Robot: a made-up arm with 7 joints.
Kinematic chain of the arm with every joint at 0, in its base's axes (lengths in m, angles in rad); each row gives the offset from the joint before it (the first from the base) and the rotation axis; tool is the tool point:
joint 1: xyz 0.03 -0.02 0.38 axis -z
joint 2: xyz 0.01 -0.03 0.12 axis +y
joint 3: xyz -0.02 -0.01 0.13 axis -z
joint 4: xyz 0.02 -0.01 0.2 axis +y
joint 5: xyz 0.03 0 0.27 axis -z
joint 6: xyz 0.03 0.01 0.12 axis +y
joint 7: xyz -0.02 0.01 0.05 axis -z
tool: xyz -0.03 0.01 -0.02
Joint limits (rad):
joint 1: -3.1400..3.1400
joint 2: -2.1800..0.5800
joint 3: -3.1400..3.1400
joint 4: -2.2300..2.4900
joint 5: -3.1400..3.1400
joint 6: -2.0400..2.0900
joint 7: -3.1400..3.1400
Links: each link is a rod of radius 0.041 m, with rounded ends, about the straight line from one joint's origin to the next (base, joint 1, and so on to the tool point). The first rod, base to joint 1, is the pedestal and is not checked.
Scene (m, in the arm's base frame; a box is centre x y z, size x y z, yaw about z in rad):
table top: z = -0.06
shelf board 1: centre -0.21 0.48 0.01 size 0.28 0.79 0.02 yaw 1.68
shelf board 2: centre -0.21 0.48 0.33 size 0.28 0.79 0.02 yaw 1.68
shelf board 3: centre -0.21 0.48 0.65 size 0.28 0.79 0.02 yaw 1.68
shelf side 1: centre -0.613 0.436 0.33 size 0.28 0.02 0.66 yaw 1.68
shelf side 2: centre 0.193 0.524 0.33 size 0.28 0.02 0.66 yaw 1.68
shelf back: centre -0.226 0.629 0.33 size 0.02 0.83 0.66 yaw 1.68
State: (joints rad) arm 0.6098 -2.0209 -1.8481 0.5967 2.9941 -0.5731 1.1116
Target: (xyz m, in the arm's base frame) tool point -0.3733 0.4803 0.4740
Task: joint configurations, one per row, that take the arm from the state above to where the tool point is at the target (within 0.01 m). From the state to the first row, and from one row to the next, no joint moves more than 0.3 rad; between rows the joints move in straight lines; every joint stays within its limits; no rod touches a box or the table.
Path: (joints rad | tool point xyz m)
1: 0.3821 -1.9876 -1.8885 0.5765 3.0427 -0.8013 1.2235 | -0.3979 0.4060 0.1984
2: 0.1545 -1.9542 -1.9289 0.5563 3.0914 -1.0295 1.3354 | -0.4946 0.2874 0.2106
3: -0.0732 -1.9209 -1.9692 0.5361 3.1400 -1.2576 1.4473 | -0.5596 0.1473 0.2233
4: -0.1646 -1.8839 -1.8762 0.8107 3.0814 -1.1588 1.3159 | -0.5228 0.1810 0.2683
5: -0.2561 -1.8468 -1.7832 1.0854 3.0229 -1.0600 1.1846 | -0.4760 0.2043 0.3317
6: -0.3475 -1.8098 -1.6902 1.3600 2.9643 -0.9612 1.0532 | -0.4167 0.2132 0.4039
7: -0.4390 -1.7728 -1.5972 1.6347 2.9057 -0.8624 0.9218 | -0.3433 0.2065 0.4740
8: -0.1546 -1.7351 -1.6021 1.3504 2.9337 -0.7896 0.9733 | -0.3775 0.2952 0.4640
9: 0.1298 -1.6973 -1.6070 1.0660 2.9617 -0.7169 1.0248 | -0.3879 0.3887 0.4636
10: 0.4142 -1.6595 -1.6119 0.7817 2.9897 -0.6441 1.0763 | -0.3733 0.4803 0.4740

